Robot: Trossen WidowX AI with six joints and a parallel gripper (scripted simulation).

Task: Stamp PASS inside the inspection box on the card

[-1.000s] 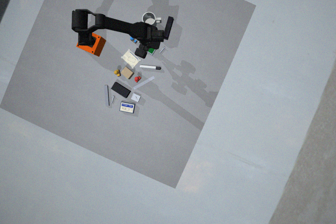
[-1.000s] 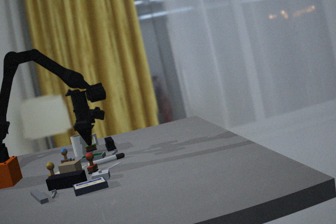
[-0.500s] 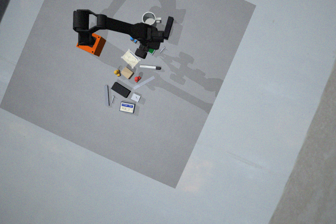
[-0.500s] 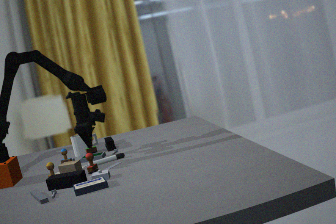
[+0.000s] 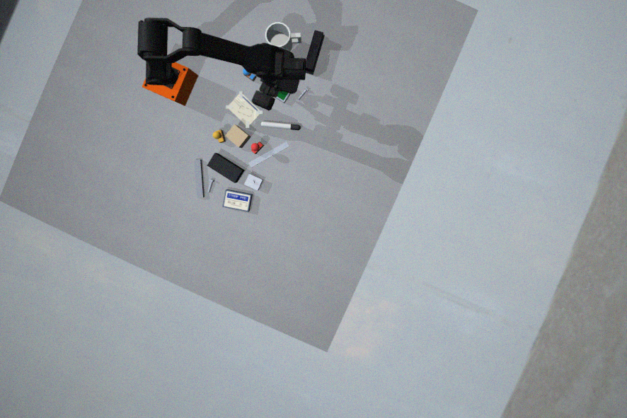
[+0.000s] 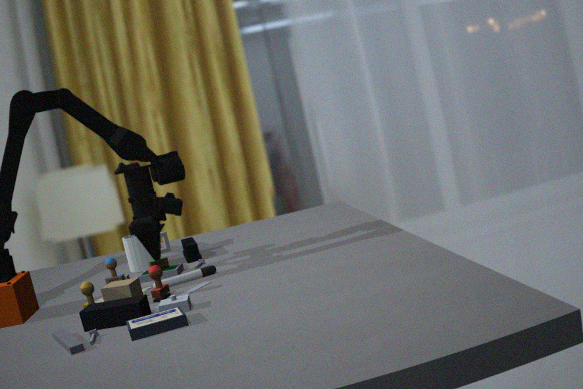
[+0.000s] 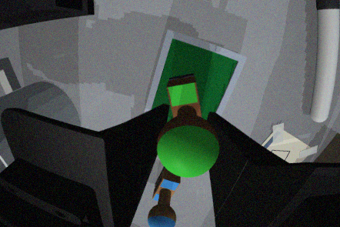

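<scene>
My gripper tip is right at the green-knobbed PASS stamp. From my gripper tip the other things lie so: marker 8 cm ahead, 10 cm to the right, 3 cm below; then blue-knobbed stamp 11 cm behind, 2 cm below; then green ink pad 4 cm below.
</scene>
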